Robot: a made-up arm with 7 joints. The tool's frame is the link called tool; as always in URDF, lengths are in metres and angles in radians.
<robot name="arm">
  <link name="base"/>
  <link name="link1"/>
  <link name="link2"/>
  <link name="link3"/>
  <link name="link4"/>
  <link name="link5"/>
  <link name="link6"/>
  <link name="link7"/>
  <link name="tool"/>
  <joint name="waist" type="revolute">
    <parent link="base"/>
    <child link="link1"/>
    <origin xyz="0 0 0" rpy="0 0 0"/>
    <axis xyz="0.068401 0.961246 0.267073"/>
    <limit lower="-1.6" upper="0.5"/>
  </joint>
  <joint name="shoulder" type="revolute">
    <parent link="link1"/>
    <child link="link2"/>
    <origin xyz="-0.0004 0.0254 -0.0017" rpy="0 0 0"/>
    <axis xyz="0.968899 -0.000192 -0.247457"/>
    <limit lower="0" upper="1.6"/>
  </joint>
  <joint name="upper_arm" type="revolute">
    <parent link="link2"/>
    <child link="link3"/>
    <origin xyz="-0.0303 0.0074 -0.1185" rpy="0 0 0"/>
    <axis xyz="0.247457 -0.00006 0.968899"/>
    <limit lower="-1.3" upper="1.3"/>
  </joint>
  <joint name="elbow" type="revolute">
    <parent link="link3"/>
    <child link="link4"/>
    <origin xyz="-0.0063 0 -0.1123" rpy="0 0 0"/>
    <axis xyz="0.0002 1 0.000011"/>
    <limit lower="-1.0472" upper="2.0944"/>
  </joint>
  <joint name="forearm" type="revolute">
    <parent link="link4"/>
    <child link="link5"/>
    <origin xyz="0.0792 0.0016 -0.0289" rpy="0 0 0"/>
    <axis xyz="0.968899 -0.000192 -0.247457"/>
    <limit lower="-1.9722" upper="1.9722"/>
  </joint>
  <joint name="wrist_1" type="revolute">
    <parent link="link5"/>
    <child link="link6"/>
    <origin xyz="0.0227 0 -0.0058" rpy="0 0 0"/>
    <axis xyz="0.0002 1 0.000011"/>
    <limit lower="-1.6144" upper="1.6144"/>
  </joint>
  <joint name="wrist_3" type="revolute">
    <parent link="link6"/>
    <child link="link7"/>
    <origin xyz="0.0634 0 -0.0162" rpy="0 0 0"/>
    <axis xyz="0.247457 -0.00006 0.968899"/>
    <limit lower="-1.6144" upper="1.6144"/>
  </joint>
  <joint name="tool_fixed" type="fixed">
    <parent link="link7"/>
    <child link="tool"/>
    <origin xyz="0 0 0" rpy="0 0.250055 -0.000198"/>
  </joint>
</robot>
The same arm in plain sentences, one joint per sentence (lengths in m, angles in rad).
The arm has seven revolute joints in a row. What follows holds with every joint at zero, and every direction is one of the base frame's.
Joint 1 is mounted at the same point as the base frame's origin and turns about the direction (0.068403, 0.961235, 0.26711), from -1.6 to 0.5 rad.
Joint 2 is mounted 0.0004 m along -x and 0.0254 m along +y and 0.0017 m along -z from joint 1 and turns about the direction (0.968889, -0.0002, -0.247497), from 0 to 1.6 rad.
Joint 3 is mounted 0.0303 m along -x and 0.0074 m along +y and 0.1185 m along -z from joint 2 and turns about the direction (0.247497, -0.0001, 0.968889), from -1.3 to 1.3 rad.
Joint 4 is mounted 0.0063 m along -x and 0.1123 m along -z from joint 3 and turns about the direction (0.0002, 1, 0), from -1.0472 to 2.0944 rad.
Joint 5 is mounted 0.0792 m along +x and 0.0016 m along +y and 0.0289 m along -z from joint 4 and turns about the direction (0.968889, -0.0002, -0.247497), from -1.9722 to 1.9722 rad.
Joint 6 is mounted 0.0227 m along +x and 0.0058 m along -z from joint 5 and turns about the direction (0.0002, 1, 0), from -1.6144 to 1.6144 rad.
Joint 7 is mounted 0.0634 m along +x and 0.0162 m along -z from joint 6 and turns about the direction (0.247497, -0.0001, 0.968889), from -1.6144 to 1.6144 rad.
The tool frame, which is the frame that the pose is given for, is mounted at the same point as joint 7; its axes are the base frame's turned by roll 0, pitch 0.2501 and yaw -0.0002 rad (as in URDF: about the fixed x, then y, then z).

